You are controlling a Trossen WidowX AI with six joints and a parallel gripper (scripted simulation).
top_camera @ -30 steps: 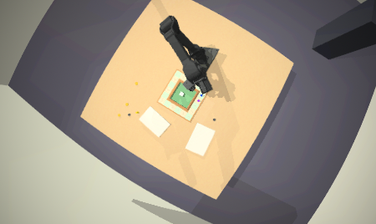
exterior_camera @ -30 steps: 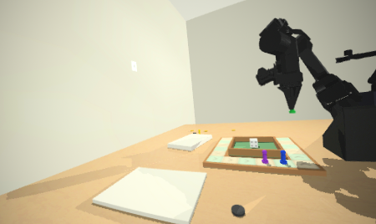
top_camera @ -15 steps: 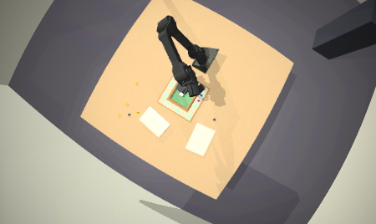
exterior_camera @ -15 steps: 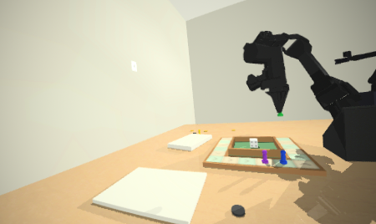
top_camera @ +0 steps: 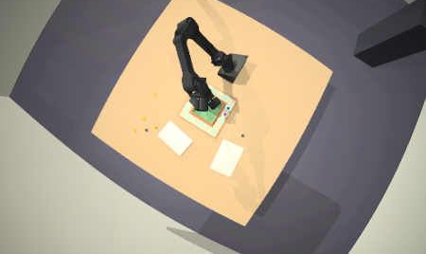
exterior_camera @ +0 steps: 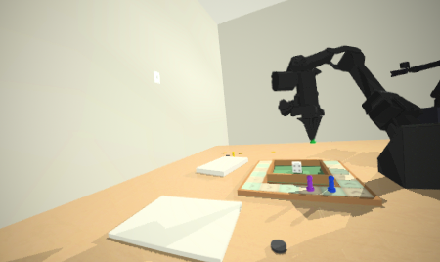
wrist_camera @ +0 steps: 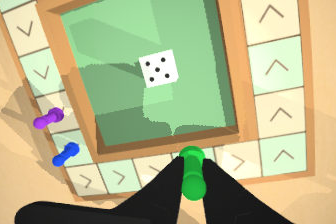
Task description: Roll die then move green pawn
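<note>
Now: the white die 8 cm below my gripper tip, 5 cm ahead of it and 1 cm to the left of it. The rest, counted from my gripper tip: green tray (10 cm below, 5 cm ahead, 3 cm to the left); then blue pawn (15 cm to the left, 8 cm below); then green pawn (1 cm above).
</note>
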